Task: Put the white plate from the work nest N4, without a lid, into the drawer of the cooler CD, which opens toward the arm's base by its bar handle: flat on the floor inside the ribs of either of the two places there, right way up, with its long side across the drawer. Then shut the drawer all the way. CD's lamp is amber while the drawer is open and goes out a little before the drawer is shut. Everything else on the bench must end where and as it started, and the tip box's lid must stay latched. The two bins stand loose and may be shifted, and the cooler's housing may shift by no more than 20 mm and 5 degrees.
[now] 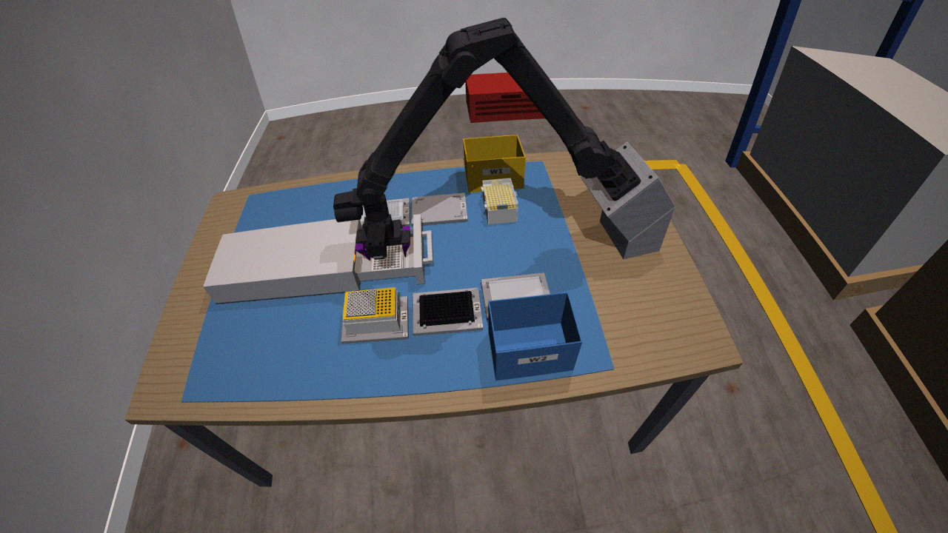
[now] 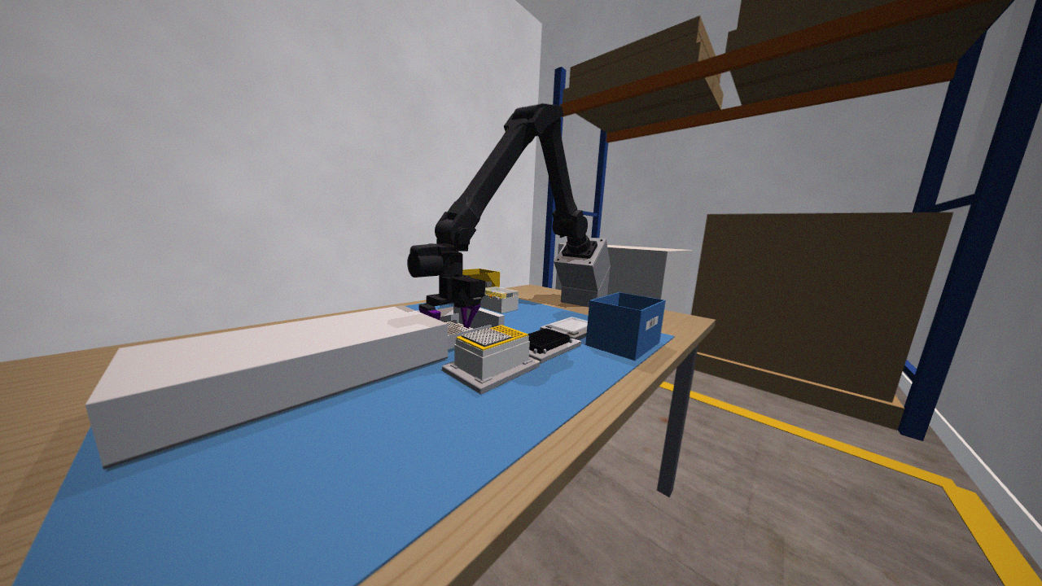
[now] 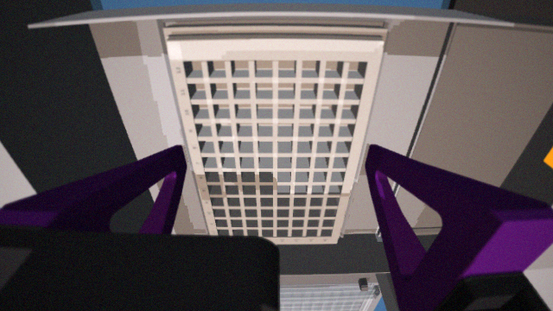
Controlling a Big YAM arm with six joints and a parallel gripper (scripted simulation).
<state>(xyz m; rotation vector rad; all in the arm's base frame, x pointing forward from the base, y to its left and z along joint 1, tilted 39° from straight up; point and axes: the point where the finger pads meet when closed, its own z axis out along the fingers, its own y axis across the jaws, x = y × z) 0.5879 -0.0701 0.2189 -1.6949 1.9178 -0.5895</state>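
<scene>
Now: hand 4 cm short of the drawer and 1 cm to the left of it. From my hand the other things lie so: cooler CD (16 cm ahead, 2 cm to the right, 1 cm above); then black plate (12 cm behind, 20 cm to the left, 1 cm below); then yellow-topped tip box (4 cm ahead, 18 cm to the left, 3 cm above).
</scene>
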